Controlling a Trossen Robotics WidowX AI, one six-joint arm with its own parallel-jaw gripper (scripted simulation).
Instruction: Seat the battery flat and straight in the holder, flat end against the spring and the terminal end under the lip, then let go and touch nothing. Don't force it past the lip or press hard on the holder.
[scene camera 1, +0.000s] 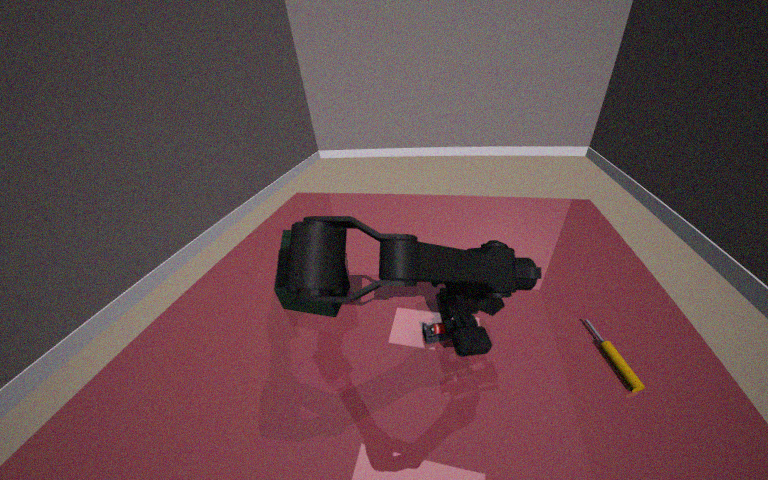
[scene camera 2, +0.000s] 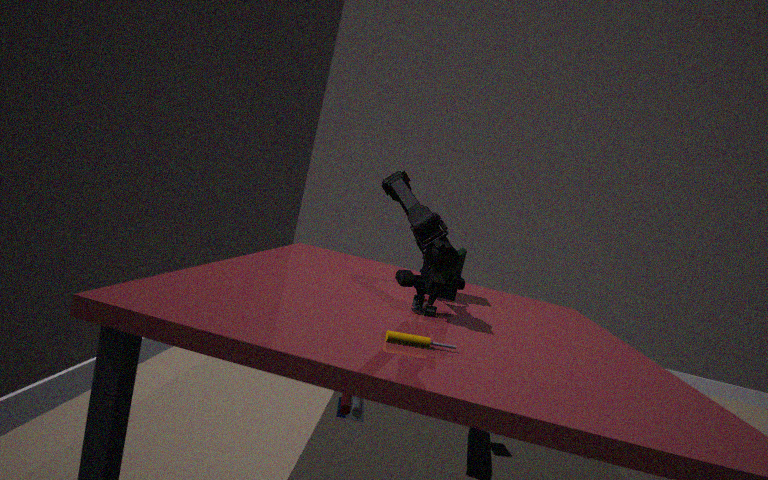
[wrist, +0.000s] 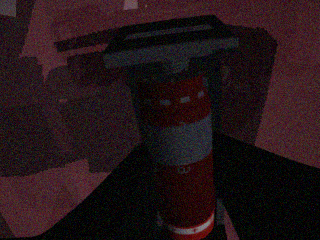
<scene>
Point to the gripper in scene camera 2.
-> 424, 307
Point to the gripper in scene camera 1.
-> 446, 329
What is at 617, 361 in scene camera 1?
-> A yellow-handled screwdriver.
</scene>
